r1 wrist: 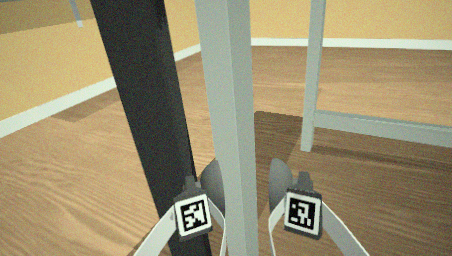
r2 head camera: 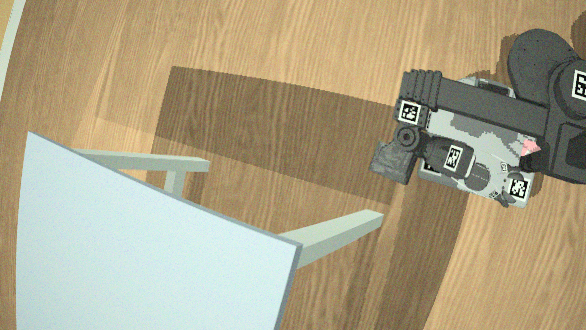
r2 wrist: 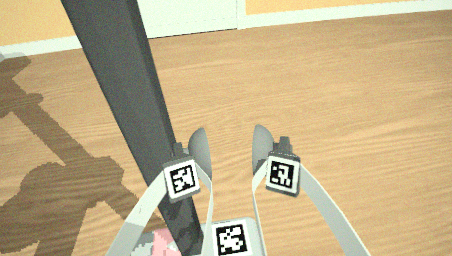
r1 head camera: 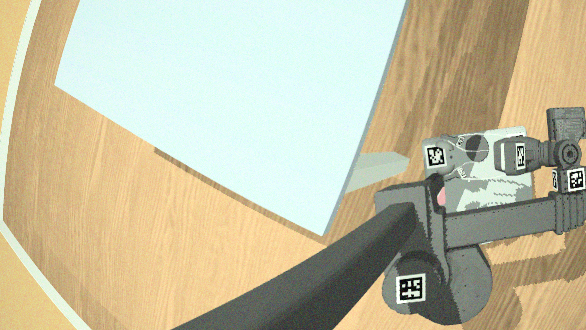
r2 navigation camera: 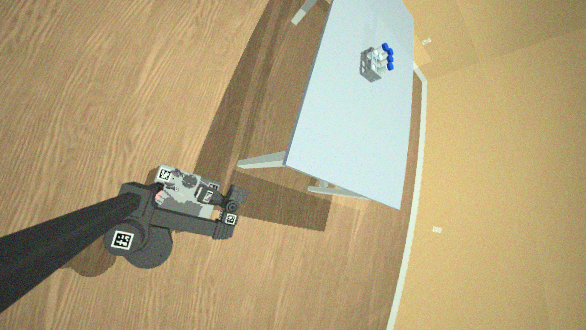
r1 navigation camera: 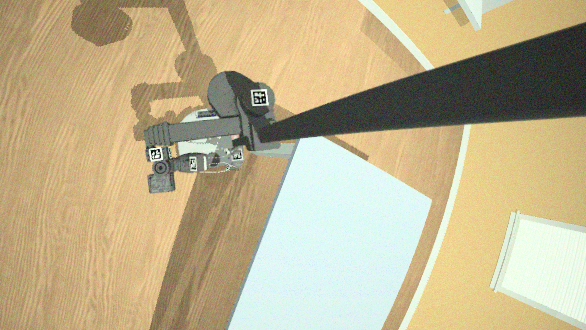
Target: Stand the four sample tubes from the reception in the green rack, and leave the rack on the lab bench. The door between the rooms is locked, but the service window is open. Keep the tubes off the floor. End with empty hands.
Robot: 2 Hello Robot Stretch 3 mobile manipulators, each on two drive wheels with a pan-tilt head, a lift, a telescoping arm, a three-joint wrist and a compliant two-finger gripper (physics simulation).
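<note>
The sample tubes point(r2 navigation camera: 386, 60) with blue caps stand in a grey rack point(r2 navigation camera: 371, 72) on a pale blue table point(r2 navigation camera: 345, 130) point(r2 head camera: 145, 250) in the r2 navigation view; the table's near end shows in the r2 head view. The green rack does not show. A pale table top point(r1 head camera: 225, 100) point(r1 navigation camera: 325, 240) shows in the r1 head and navigation views. The r1 gripper point(r1 wrist: 246, 186) is open and low; a grey table leg point(r1 wrist: 232, 100) shows between and beyond its fingers, not gripped. The r2 gripper point(r2 wrist: 231, 150) is open and empty, above its own base, away from the tubes.
Both arms are folded in over their bases, beside the tables. Table legs point(r2 head camera: 345, 230) point(r2 navigation camera: 262, 160) point(r1 wrist: 312, 75) reach the floor near them. A white slatted panel point(r1 navigation camera: 545, 265) is on the wall beside r1's table. A white door-like panel point(r2 wrist: 195, 15) stands beyond r2's gripper.
</note>
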